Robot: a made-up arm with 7 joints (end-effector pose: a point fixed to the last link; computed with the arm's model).
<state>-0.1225 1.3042 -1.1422 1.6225 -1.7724 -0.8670 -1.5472</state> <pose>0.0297 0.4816 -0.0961 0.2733 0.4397 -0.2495 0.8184</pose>
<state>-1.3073 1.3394 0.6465 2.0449 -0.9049 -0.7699 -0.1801</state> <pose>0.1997 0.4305 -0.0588 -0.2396 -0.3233 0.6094 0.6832</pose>
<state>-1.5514 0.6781 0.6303 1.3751 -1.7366 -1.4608 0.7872</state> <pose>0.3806 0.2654 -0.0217 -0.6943 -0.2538 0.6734 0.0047</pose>
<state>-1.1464 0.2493 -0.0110 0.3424 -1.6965 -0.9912 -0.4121</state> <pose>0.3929 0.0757 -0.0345 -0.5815 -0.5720 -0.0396 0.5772</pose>
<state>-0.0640 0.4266 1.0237 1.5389 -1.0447 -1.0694 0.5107</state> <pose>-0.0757 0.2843 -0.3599 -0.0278 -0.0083 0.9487 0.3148</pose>
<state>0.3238 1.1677 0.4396 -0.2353 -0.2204 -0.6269 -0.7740</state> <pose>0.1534 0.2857 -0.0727 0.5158 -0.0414 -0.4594 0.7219</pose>
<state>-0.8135 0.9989 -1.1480 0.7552 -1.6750 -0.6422 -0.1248</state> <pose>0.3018 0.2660 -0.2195 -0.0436 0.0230 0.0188 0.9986</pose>
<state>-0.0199 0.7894 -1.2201 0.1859 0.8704 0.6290 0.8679</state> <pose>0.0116 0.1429 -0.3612 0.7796 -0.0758 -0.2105 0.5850</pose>
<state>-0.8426 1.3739 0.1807 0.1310 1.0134 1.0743 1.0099</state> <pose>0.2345 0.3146 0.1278 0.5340 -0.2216 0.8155 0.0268</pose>
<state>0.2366 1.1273 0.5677 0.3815 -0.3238 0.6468 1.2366</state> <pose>0.0981 0.4288 -0.1144 0.4879 0.1914 0.7518 0.4001</pose>
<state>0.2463 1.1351 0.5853 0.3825 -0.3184 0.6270 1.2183</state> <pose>0.0973 0.4308 -0.1089 0.4868 0.1824 0.7515 0.4063</pose>
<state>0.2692 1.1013 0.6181 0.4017 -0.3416 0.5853 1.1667</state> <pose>0.0842 0.4338 -0.1159 0.4592 0.2010 0.7524 0.4274</pose>
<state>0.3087 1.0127 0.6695 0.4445 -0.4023 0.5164 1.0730</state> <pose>0.0534 0.4360 -0.1387 0.3930 0.2493 0.7553 0.4614</pose>
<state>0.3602 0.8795 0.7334 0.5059 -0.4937 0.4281 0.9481</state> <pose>0.0052 0.4316 -0.1729 0.2900 0.3071 0.7608 0.4927</pose>
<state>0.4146 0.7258 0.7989 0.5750 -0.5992 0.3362 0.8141</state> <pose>-0.0528 0.4154 -0.2093 0.1690 0.3503 0.7703 0.5054</pose>
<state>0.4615 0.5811 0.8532 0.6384 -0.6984 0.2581 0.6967</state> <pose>-0.1076 0.3889 -0.2398 0.0592 0.3698 0.7827 0.4970</pose>
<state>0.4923 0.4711 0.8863 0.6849 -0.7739 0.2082 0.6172</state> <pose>-0.1467 0.3612 -0.2609 -0.0191 0.3754 0.7938 0.4782</pose>
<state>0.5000 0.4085 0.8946 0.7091 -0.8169 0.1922 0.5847</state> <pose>-0.1637 0.3422 -0.2746 -0.0632 0.3804 0.7984 0.4625</pose>
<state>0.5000 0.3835 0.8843 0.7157 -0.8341 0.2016 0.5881</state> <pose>-0.1677 0.3329 -0.2822 -0.0800 0.3924 0.7974 0.4513</pose>
